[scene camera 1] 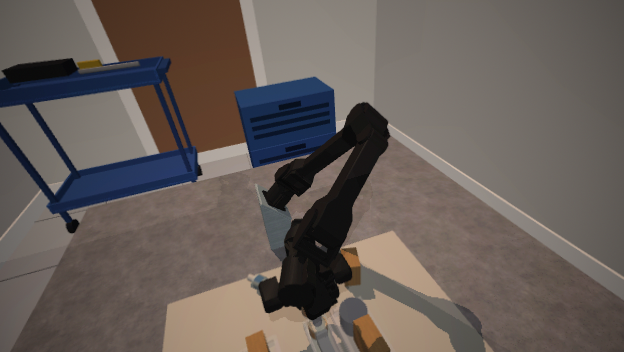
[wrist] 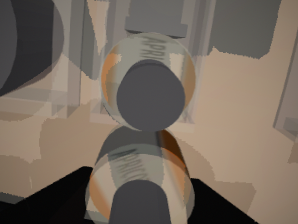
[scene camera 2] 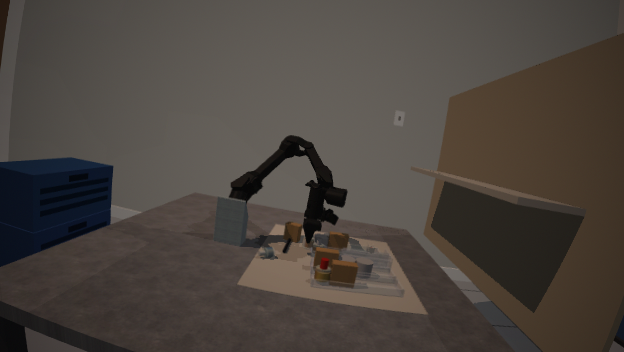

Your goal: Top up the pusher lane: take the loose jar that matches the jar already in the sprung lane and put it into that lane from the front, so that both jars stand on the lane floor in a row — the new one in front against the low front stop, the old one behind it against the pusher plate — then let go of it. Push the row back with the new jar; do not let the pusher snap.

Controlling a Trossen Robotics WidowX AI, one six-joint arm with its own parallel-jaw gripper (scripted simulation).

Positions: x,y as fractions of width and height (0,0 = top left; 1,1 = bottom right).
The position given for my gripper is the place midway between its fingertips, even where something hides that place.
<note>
I see my gripper (scene camera 1: 0.50,0.87) and a beige mat (scene camera 2: 0.46,0.78).
My gripper is seen too in the wrist view (wrist: 0.47,0.81) and in scene camera 2 (scene camera 2: 0.49,0.69). The beige mat also shows in the wrist view (wrist: 0.79,0.67).
</note>
